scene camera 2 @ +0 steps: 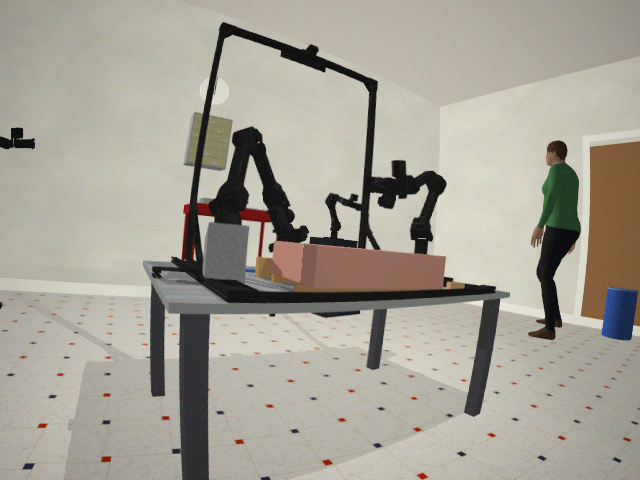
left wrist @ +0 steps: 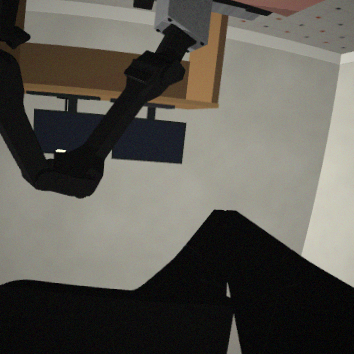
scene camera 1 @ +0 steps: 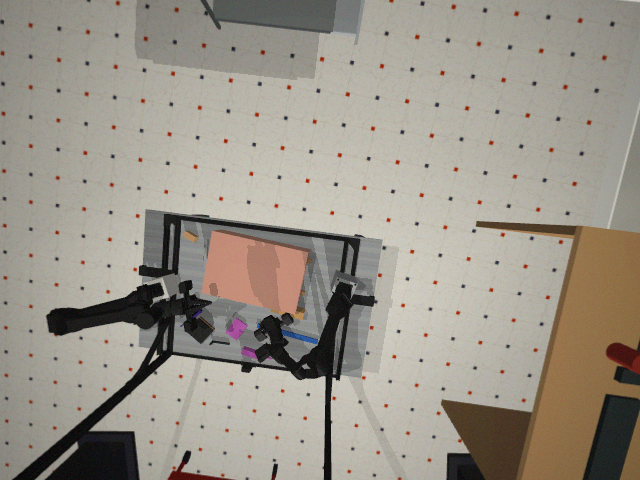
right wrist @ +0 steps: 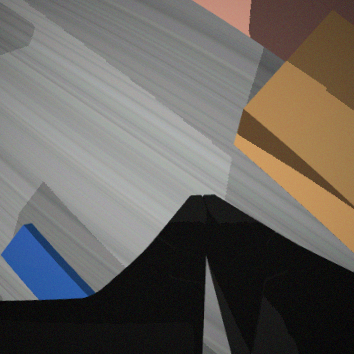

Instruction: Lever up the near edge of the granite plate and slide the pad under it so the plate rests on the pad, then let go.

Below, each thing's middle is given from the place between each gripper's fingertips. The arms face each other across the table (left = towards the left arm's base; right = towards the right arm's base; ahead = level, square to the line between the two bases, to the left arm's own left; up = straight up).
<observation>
I see my right gripper 13 cm past the blue bar (right wrist: 43, 270), 9 cm to the left of it and 3 cm above it. Also, from my right hand: granite plate (scene camera 2: 319, 266) (24 cm ahead, 5 cm to the left, 3 cm above).
Now: the granite plate 60 mm ahead of my left hand, 100 mm to the right of it and 280 mm below it. From my left hand the other things lie so: blue bar (310 mm behind, 250 mm to the right, 340 mm below).
</observation>
